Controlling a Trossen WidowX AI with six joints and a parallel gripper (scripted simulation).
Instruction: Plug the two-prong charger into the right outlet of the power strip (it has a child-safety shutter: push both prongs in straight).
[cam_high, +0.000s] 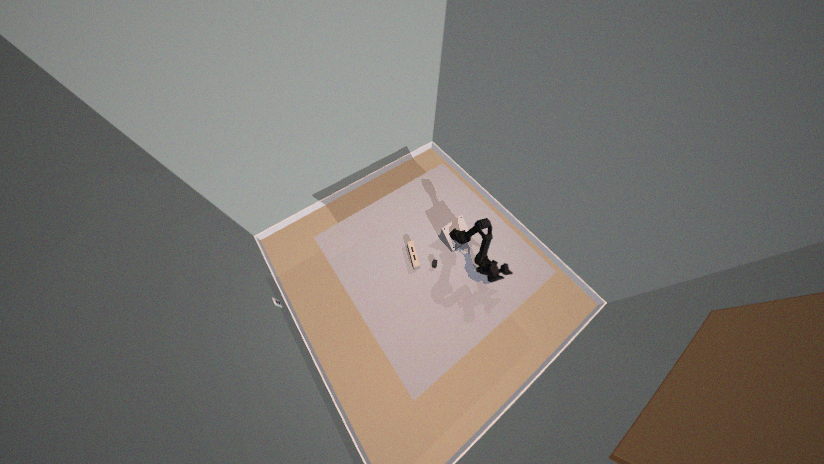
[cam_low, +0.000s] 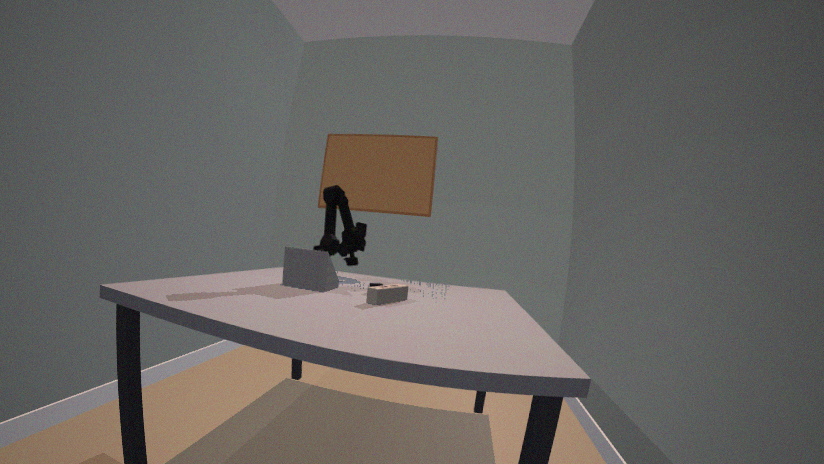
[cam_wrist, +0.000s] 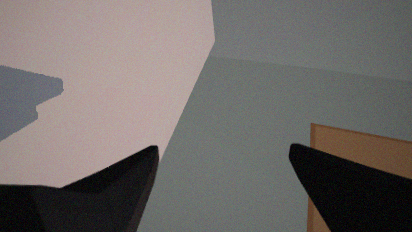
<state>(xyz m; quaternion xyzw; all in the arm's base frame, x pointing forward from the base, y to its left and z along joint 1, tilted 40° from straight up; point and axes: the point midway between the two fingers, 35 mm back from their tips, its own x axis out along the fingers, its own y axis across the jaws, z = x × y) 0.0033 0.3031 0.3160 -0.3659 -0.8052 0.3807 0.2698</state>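
The black charger is 400 mm to the right of my gripper tip, 270 mm ahead of it and 110 mm below it.
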